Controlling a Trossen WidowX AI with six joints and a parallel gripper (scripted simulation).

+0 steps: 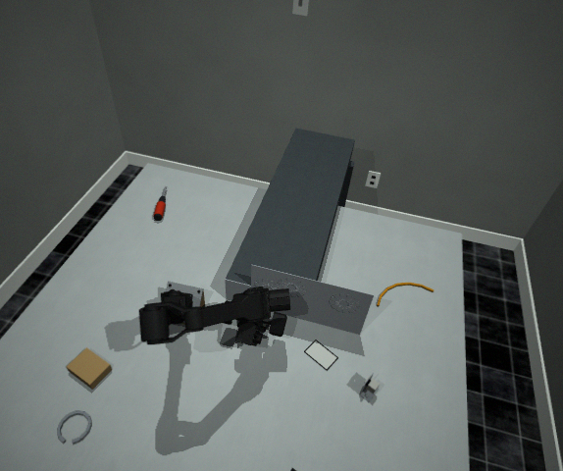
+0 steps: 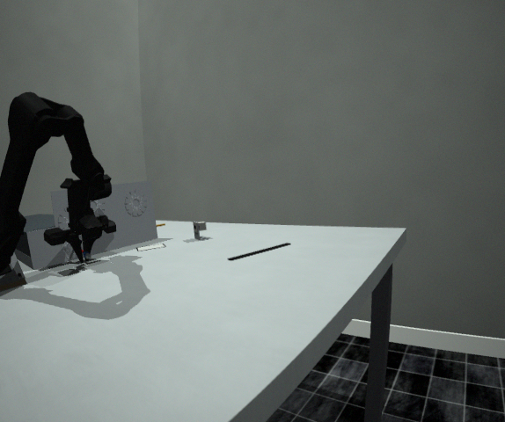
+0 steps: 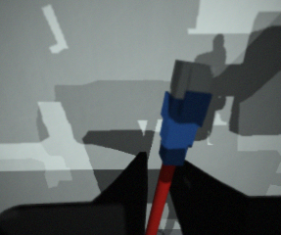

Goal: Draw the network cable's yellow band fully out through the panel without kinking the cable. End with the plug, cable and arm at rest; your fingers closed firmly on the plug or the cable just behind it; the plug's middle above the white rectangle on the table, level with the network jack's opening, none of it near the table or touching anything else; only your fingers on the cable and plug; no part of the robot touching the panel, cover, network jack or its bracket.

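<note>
Now: hand 210 mm short of the white rectangle, 30 mm to the left of it and 40 mm above it. Also, from my hand: plug 10 mm behind, 40 mm to the right, 10 mm below; then cardboard block 410 mm behind, 200 mm to the right, 20 mm below; then black strip 250 mm ahead, 390 mm to the right, 40 mm below.
</note>
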